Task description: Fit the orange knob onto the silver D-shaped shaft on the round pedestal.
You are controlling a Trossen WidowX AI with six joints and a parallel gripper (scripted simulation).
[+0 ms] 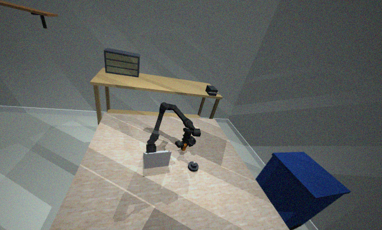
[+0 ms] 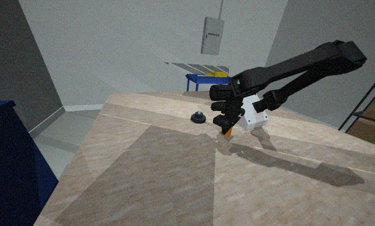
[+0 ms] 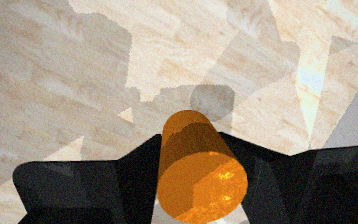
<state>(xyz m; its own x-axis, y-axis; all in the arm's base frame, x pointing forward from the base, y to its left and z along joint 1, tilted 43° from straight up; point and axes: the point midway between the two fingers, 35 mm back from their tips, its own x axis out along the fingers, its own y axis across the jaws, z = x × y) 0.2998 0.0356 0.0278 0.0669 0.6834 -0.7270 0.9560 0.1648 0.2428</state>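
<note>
My gripper tip is 2 cm short of the pedestal and 18 cm to the left of it. Also, from my gripper tip: orange knob (3 cm above).
</note>
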